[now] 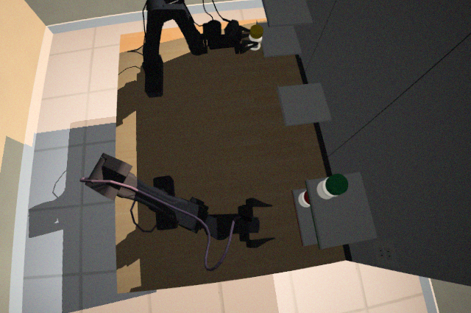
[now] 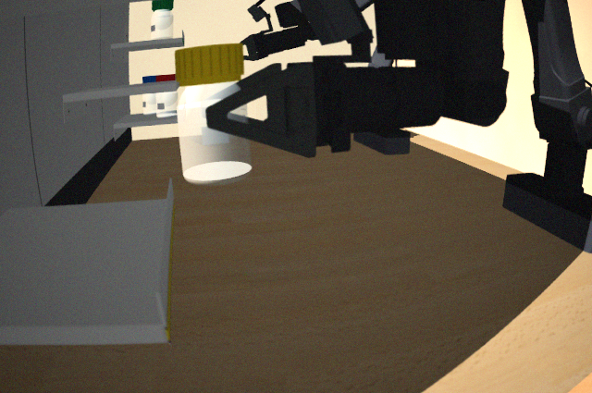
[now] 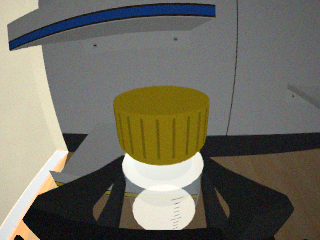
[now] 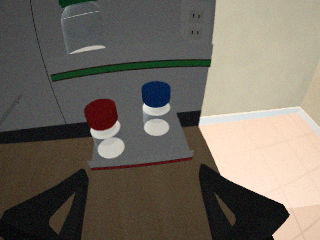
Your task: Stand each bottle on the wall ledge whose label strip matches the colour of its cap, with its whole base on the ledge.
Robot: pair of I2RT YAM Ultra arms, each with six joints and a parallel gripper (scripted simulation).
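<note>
Right now the yellow strip is 4 cm ahead of my left hand, 6 cm to the left of it and 9 cm below it. Also, from my left hand: red-capped bottle: 5 cm ahead, 68 cm to the right, 3 cm below; then blue strip: 4 cm ahead, 6 cm to the left, 11 cm above; then yellow-capped bottle: right at my left hand.
Right now my right hand is 21 cm short of the blue-capped bottle, 10 cm above it and 5 cm to the left of it. Also, from my right hand: red-capped bottle: 16 cm ahead, 10 cm below, 5 cm to the left; then green strip: 12 cm ahead, 4 cm above; then green-capped bottle: 18 cm ahead, 9 cm above, 6 cm to the left.
</note>
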